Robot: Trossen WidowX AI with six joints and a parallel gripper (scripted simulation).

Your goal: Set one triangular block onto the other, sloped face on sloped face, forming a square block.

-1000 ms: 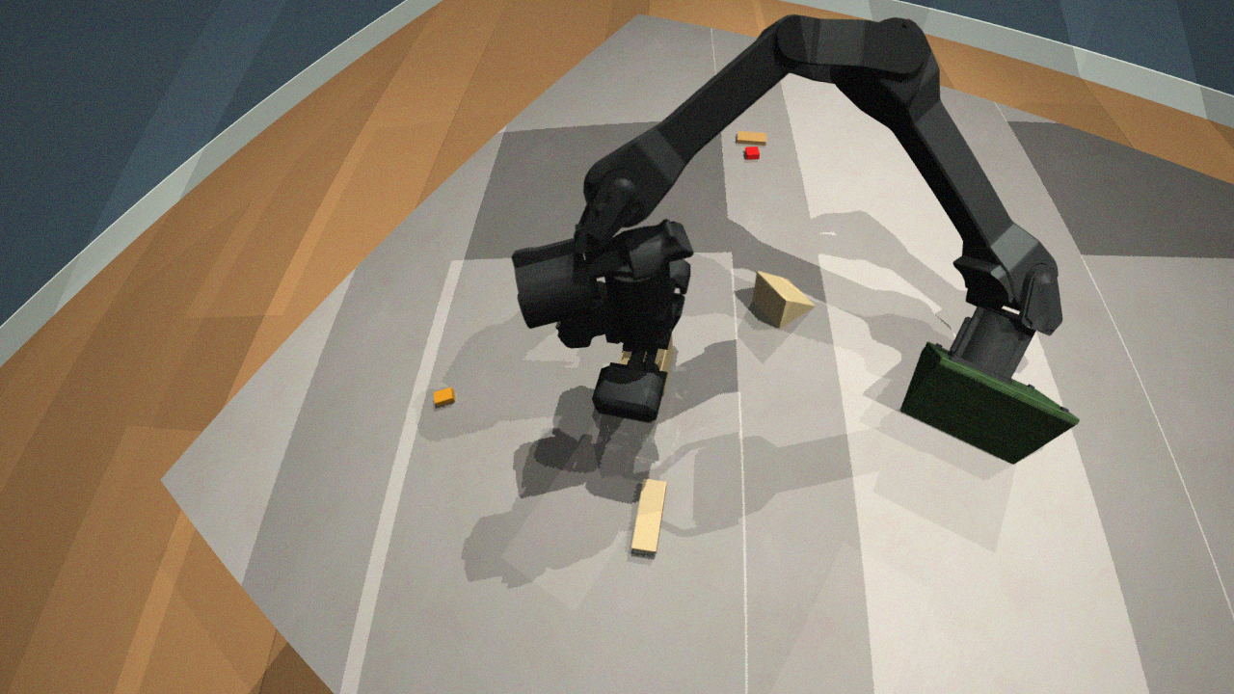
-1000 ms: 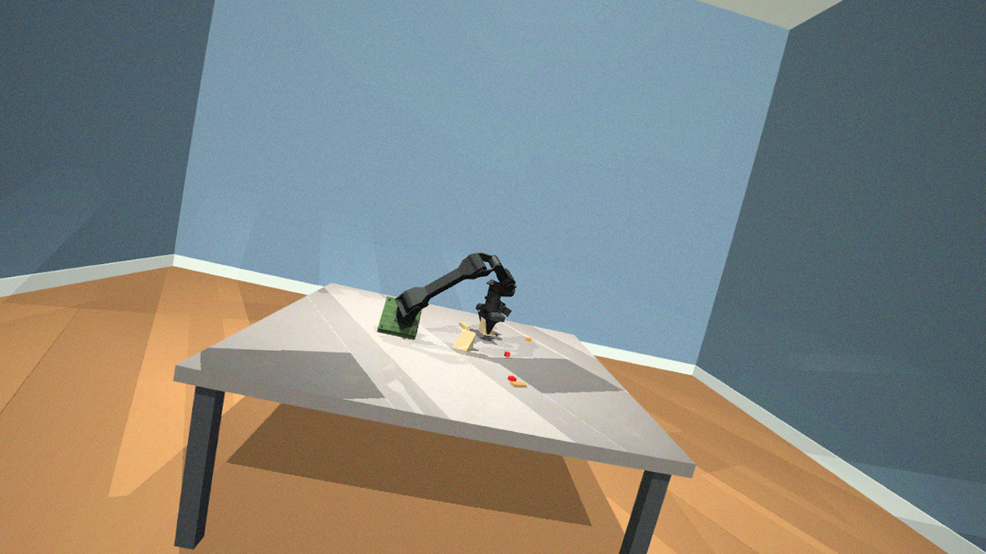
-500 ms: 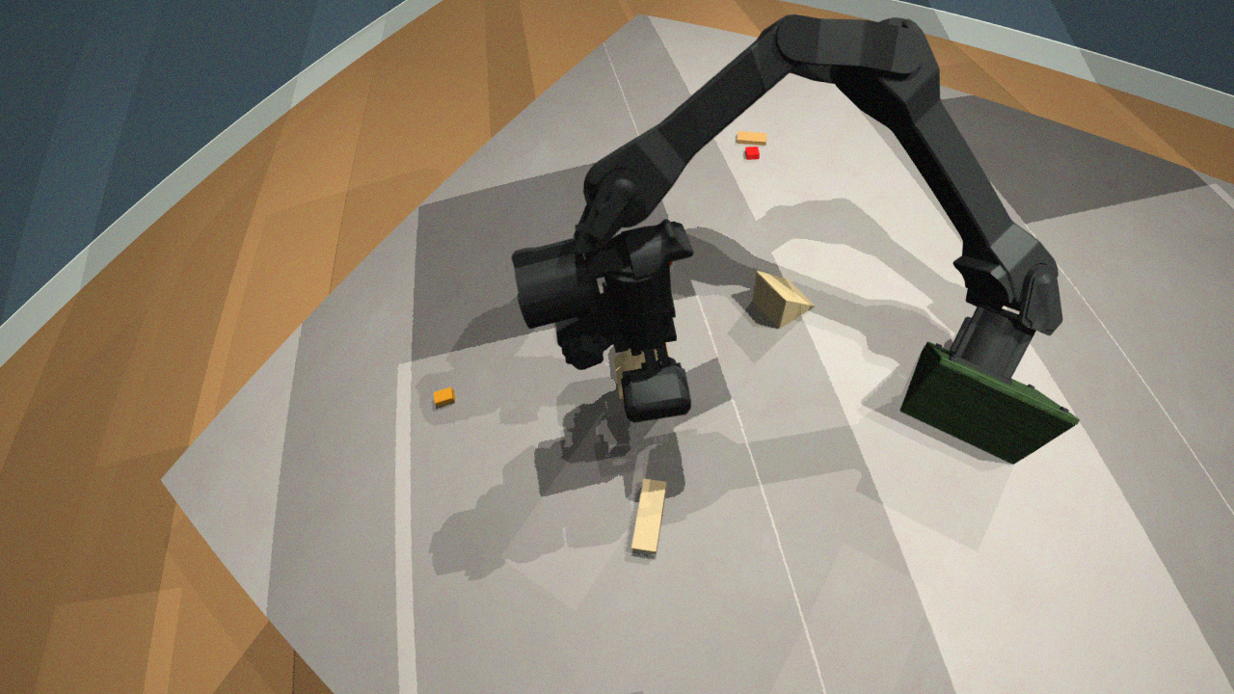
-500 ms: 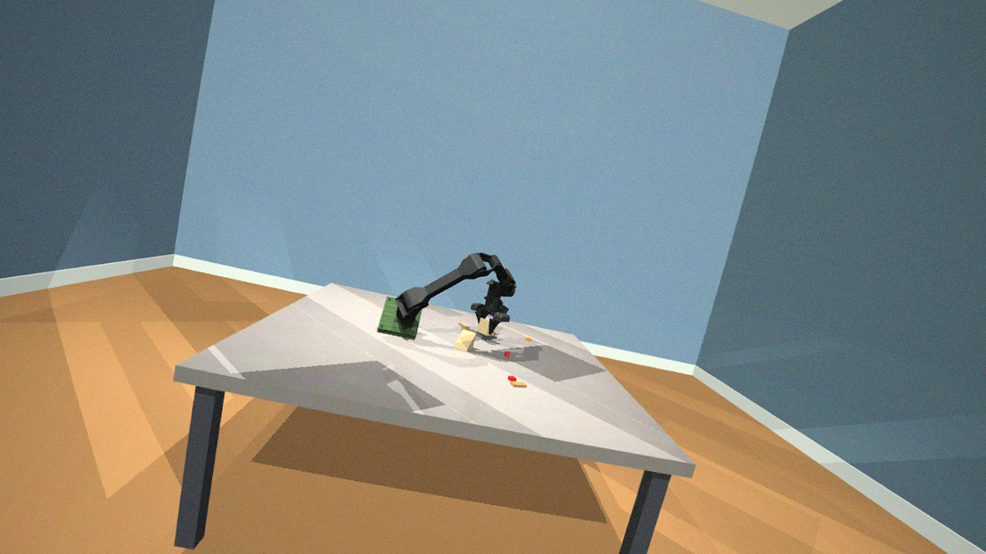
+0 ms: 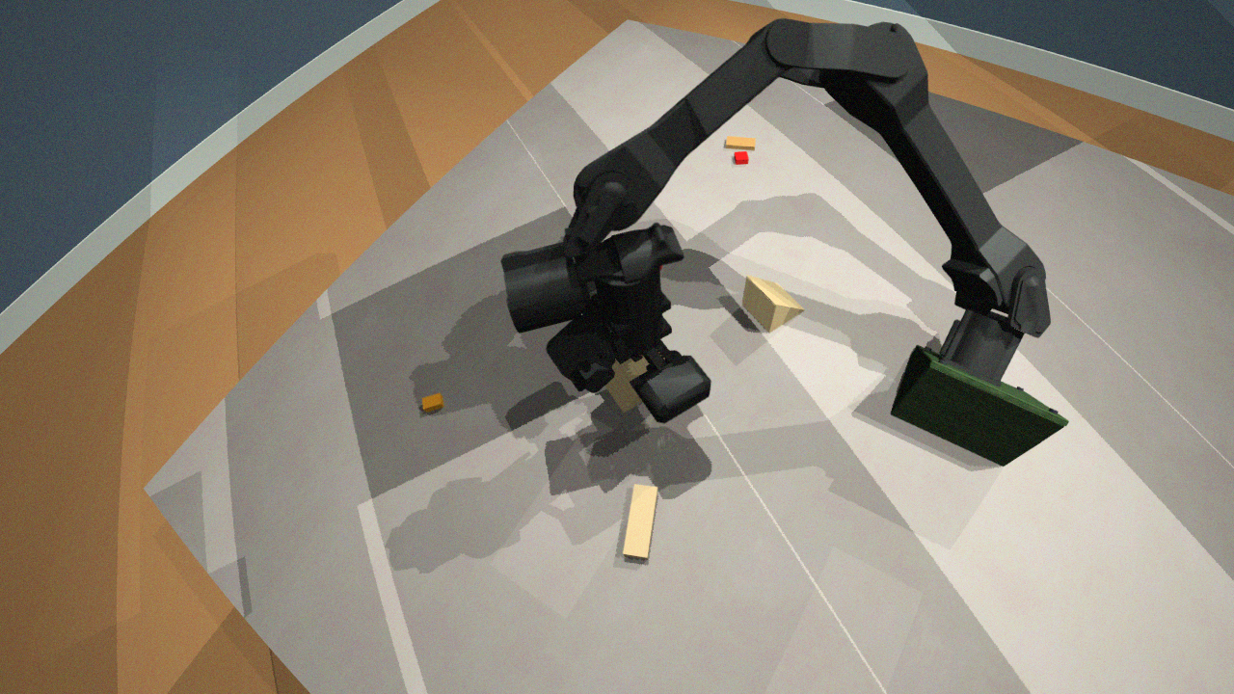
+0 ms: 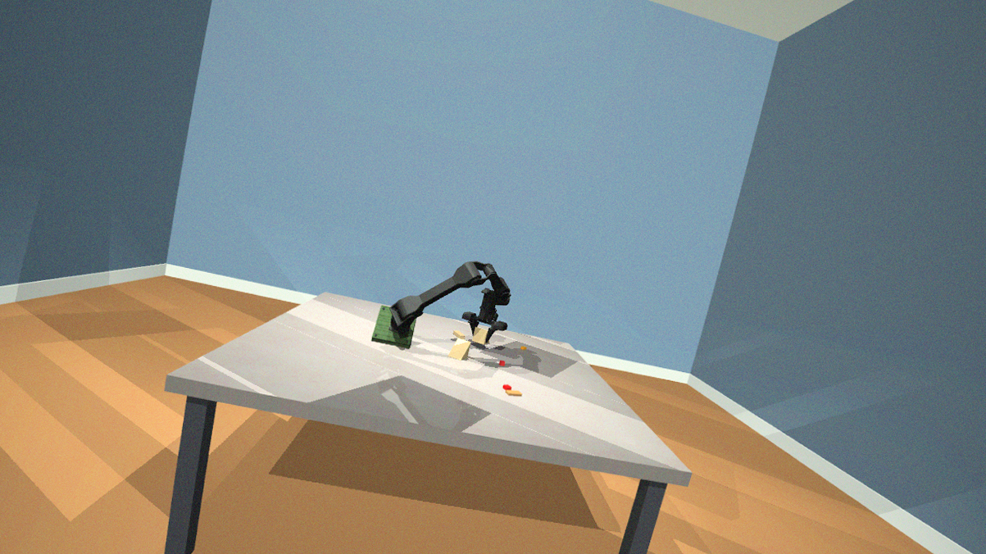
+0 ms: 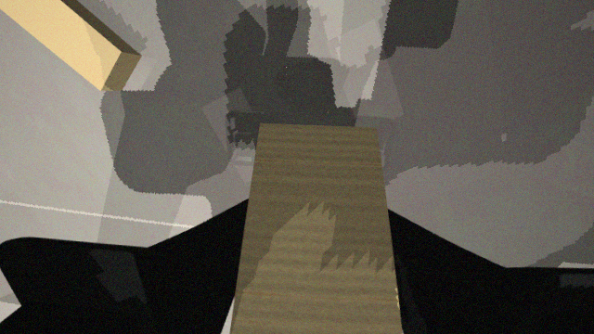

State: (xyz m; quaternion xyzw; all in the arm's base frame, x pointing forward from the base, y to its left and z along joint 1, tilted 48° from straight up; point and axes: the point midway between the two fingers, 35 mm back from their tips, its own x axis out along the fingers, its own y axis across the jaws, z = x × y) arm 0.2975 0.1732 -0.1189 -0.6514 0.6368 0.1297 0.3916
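Right now my gripper tip is 11 cm short of the red cube, 16 cm to the left of it and 3 cm above it. The rest, counted from my gripper tip: pale yellow flat bar: 10 cm behind, 13 cm to the left, 3 cm below; small orange block: 20 cm ahead, 18 cm to the left, 3 cm below.
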